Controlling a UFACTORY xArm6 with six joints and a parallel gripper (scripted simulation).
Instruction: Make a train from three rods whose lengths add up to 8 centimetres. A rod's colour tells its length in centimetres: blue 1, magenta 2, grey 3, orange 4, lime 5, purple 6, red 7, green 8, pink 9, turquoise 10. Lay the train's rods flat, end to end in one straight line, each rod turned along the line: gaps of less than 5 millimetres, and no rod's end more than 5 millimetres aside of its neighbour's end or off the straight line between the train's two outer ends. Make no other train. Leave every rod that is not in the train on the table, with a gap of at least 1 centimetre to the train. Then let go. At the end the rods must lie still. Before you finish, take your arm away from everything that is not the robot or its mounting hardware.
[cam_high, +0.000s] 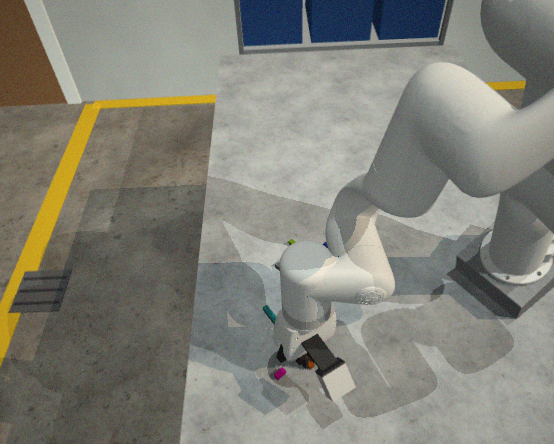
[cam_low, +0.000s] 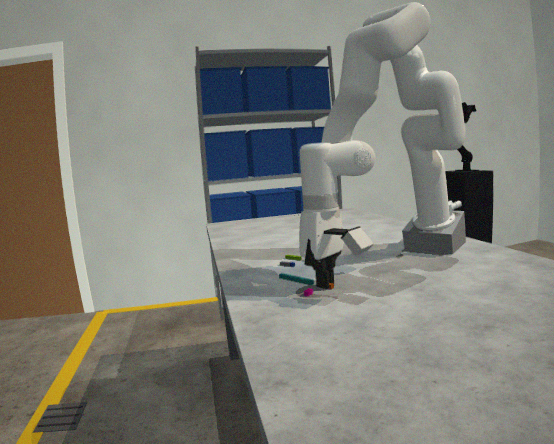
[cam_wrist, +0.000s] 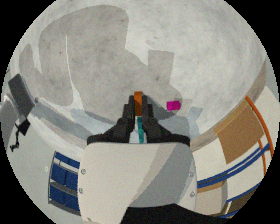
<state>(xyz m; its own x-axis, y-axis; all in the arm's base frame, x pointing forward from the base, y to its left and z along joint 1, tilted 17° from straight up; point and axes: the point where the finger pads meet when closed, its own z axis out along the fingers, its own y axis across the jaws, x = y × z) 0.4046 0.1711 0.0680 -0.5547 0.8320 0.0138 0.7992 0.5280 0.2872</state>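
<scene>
The magenta rod lies 50 mm ahead of my hand, 30 mm to the left of it and 20 mm below it. The rest, counted from my hand: turquoise rod (70 mm to the right, 50 mm ahead, 20 mm below); orange rod (20 mm below); grey rod (200 mm to the right, 50 mm ahead, 20 mm below).
</scene>
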